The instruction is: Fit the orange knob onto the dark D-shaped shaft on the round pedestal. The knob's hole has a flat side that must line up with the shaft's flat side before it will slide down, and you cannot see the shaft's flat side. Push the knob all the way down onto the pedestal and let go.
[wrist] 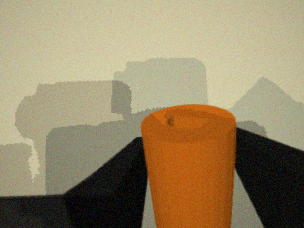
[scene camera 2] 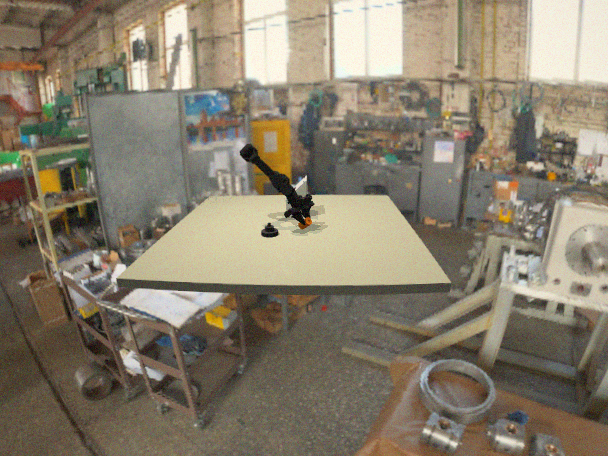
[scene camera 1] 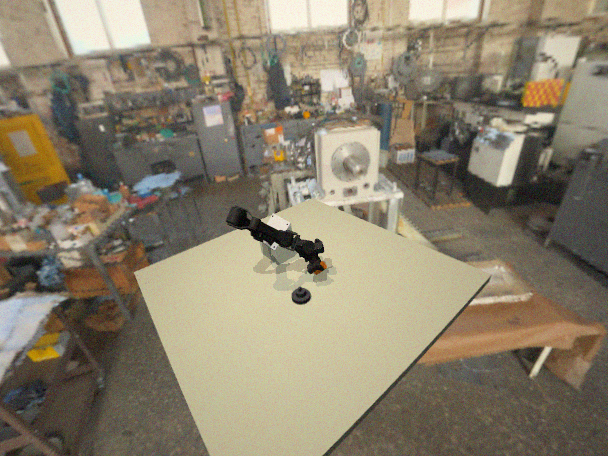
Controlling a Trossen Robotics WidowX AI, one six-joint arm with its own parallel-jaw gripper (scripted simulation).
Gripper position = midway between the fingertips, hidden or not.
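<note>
Wrist view: my gripper point(wrist: 186, 140), orange knob point(wrist: 190, 149).
</note>
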